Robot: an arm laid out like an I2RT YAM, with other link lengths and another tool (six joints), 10 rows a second.
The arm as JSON. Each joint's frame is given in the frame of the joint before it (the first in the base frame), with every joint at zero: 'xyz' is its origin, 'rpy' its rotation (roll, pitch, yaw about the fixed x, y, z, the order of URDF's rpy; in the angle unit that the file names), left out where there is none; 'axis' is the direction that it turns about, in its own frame. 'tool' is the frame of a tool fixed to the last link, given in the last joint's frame.
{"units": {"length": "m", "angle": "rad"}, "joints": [
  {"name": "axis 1", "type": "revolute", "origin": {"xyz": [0.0, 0.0, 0.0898]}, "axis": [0.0, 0.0, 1.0]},
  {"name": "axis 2", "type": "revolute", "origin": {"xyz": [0.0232, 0.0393, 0.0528], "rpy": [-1.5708, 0.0, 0.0]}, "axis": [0.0, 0.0, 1.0]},
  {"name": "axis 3", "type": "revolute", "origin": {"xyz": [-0.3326, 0.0, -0.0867], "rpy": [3.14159, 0.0, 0.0]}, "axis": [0.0, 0.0, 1.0]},
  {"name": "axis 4", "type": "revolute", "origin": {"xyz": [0.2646, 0.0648, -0.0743]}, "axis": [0.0, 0.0, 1.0]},
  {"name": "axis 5", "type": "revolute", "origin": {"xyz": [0.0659, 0.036, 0.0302], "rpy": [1.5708, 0.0, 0.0]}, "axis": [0.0, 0.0, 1.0]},
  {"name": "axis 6", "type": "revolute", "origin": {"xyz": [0.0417, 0.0, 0.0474], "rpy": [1.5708, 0.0, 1.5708]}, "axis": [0.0, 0.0, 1.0]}
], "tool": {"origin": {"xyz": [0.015, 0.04, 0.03], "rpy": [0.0, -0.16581, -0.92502]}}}
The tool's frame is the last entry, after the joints.
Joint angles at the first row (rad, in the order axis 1, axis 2, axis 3, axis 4, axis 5, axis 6):
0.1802, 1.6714, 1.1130, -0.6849, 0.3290, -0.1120
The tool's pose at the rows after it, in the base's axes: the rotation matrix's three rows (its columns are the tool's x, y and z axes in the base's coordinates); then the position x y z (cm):
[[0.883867 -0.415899 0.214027], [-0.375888 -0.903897 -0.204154], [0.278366 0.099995 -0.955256]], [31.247 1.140 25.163]
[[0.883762 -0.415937 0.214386], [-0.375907 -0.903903 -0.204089], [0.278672 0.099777 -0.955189]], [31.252 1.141 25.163]
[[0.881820 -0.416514 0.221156], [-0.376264 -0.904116 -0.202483], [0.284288 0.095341 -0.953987]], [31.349 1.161 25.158]
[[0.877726 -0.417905 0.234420], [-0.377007 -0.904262 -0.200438], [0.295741 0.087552 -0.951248]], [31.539 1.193 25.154]
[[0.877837 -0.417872 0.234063], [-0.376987 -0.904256 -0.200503], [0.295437 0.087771 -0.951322]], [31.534 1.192 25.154]
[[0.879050 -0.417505 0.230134], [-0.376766 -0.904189 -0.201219], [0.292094 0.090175 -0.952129]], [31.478 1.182 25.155]
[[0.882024 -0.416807 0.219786], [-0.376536 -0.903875 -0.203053], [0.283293 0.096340 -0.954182]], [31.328 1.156 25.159]
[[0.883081 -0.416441 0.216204], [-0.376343 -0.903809 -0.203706], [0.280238 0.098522 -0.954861]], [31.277 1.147 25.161]
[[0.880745 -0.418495 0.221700], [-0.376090 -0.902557 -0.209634], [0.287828 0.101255 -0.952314]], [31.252 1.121 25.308]
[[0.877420 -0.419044 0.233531], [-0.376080 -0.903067 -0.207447], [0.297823 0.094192 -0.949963]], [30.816 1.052 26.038]
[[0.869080 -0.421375 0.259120], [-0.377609 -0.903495 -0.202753], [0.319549 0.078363 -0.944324]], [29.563 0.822 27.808]
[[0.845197 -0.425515 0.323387], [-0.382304 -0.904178 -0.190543], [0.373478 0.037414 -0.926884]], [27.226 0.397 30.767]
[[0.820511 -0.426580 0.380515], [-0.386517 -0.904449 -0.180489], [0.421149 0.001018 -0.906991]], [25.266 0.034 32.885]
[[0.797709 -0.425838 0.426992], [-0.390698 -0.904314 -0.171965], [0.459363 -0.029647 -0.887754]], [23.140 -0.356 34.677]
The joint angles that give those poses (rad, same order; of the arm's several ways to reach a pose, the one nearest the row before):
0.1802, 1.6714, 1.1130, -0.6853, 0.3290, -0.1120
0.1803, 1.6714, 1.1130, -0.6849, 0.3290, -0.1120
0.1802, 1.6714, 1.1130, -0.6777, 0.3286, -0.1120
0.1802, 1.6714, 1.1130, -0.6636, 0.3290, -0.1120
0.1802, 1.6714, 1.1130, -0.6640, 0.3290, -0.1120
0.1802, 1.6714, 1.1130, -0.6682, 0.3290, -0.1120
0.1802, 1.6714, 1.1129, -0.6792, 0.3290, -0.1116
0.1803, 1.6714, 1.1130, -0.6830, 0.3290, -0.1116
0.1810, 1.6676, 1.1133, -0.6823, 0.3363, -0.1116
0.1814, 1.6428, 1.1141, -0.6952, 0.3363, -0.1120
0.1814, 1.5799, 1.1153, -0.7319, 0.3363, -0.1120
0.1814, 1.4639, 1.1152, -0.7780, 0.3359, -0.1116
0.1814, 1.3724, 1.1152, -0.8062, 0.3363, -0.1120
0.1814, 1.2854, 1.1153, -0.8406, 0.3363, -0.1120

